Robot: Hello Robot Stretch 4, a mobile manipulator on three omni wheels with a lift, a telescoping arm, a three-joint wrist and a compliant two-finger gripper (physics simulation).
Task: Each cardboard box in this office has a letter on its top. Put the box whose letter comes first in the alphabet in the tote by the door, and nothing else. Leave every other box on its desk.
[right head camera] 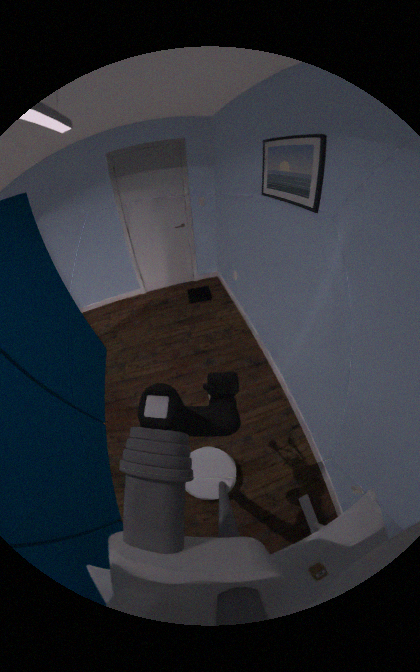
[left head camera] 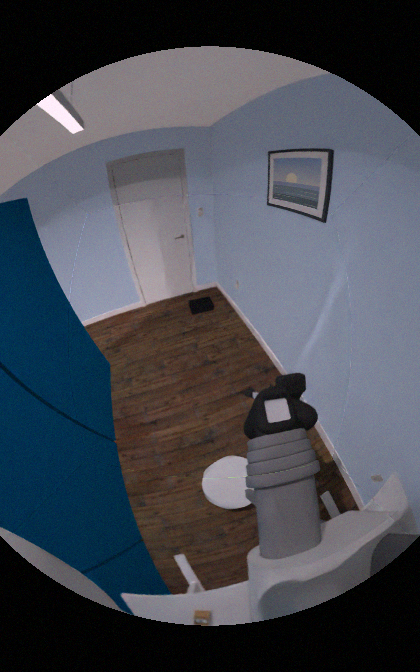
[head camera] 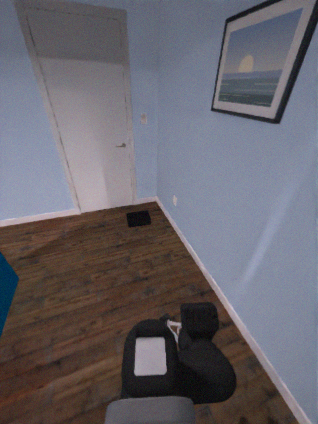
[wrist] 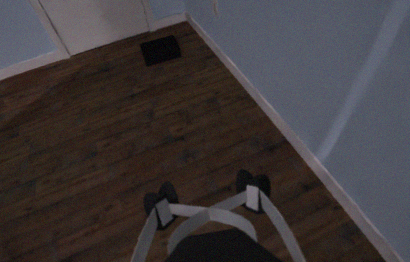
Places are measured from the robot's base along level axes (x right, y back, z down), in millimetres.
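Where they show: gripper, fingertip midpoint: (head camera: 178,318) (wrist: 206,190).
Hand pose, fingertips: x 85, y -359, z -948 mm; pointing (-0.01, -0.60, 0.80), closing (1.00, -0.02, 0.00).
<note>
After its pixels a point has its place.
The black tote (head camera: 138,218) @(x -172, y -2149, z 25 mm) (left head camera: 201,305) (right head camera: 199,294) (wrist: 160,50) @(x -173, y -2155, z 26 mm) stands on the floor in the corner, in front of the door (head camera: 90,125) @(x -681, y -2379, z -1138 mm) (left head camera: 157,240) (right head camera: 156,227) (wrist: 100,20) @(x -651, y -2387, z -209 mm). My gripper (wrist: 206,190) @(x 85, y -359, z -948 mm) is open and empty, above the floor well short of the tote. In the left head view a small cardboard box (left head camera: 202,617) sits on a white desk (left head camera: 225,604) at the bottom edge. In the right head view a cardboard box (right head camera: 318,571) sits on the desk (right head camera: 345,540) at the lower right. Their letters are too small to read.
A tall blue partition (head camera: 6,290) @(x -1209, y -1008, z -91 mm) (left head camera: 50,325) (right head camera: 50,300) stands on the left. A blue wall with a framed picture (head camera: 255,60) @(x 517, y -1225, z -1638 mm) (left head camera: 299,183) (right head camera: 293,170) runs along the right. A white disc (left head camera: 225,482) (right head camera: 212,472) lies low beside my arm.
</note>
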